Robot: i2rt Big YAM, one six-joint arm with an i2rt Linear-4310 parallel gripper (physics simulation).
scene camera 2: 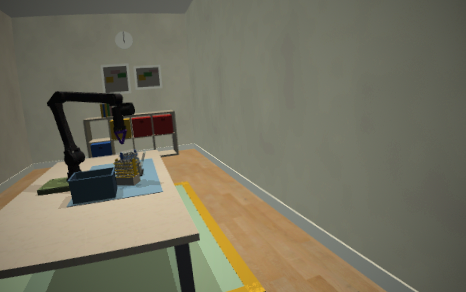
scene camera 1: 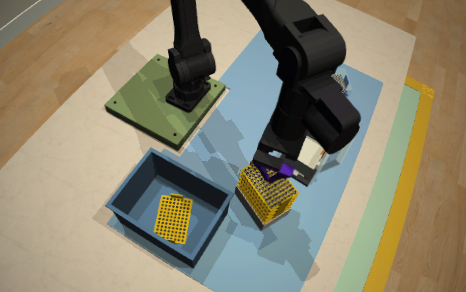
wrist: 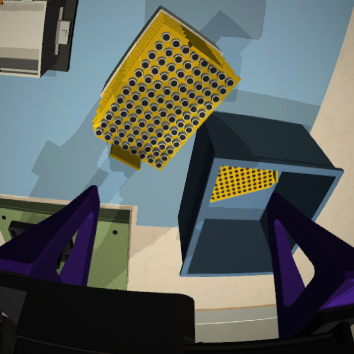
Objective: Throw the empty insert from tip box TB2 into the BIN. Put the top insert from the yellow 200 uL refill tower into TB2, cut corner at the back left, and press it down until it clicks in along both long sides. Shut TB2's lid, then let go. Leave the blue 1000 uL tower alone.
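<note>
My gripper [scene camera 1: 272, 174] [scene camera 2: 121, 136] [wrist: 184, 197] is open and empty, pointing down in the air above the table. In the scene camera 2 view it hangs well above the yellow refill tower [scene camera 1: 267, 192] [scene camera 2: 127, 170] [wrist: 165, 95], whose stacked inserts hold tips. The tower stands turned at an angle beside the bin [scene camera 1: 150, 237] [scene camera 2: 93, 187] [wrist: 250, 140]. An empty yellow insert [scene camera 1: 173, 218] [wrist: 242, 182] lies in the bin. Tip box TB2 [scene camera 1: 311, 152] [wrist: 22, 37] shows a pale, empty interior; the arm partly hides it in the scene camera 1 view. I cannot tell the cut corner.
The blue 1000 uL tower [scene camera 1: 345, 84] [scene camera 2: 129, 154] stands at the far side, mostly hidden behind the arm. TB2's clear lid [scene camera 1: 341, 156] stands raised at its right side. The arm's green base plate [scene camera 1: 142, 112] [scene camera 2: 52, 186] [wrist: 107, 255] is left of the mat, behind the bin.
</note>
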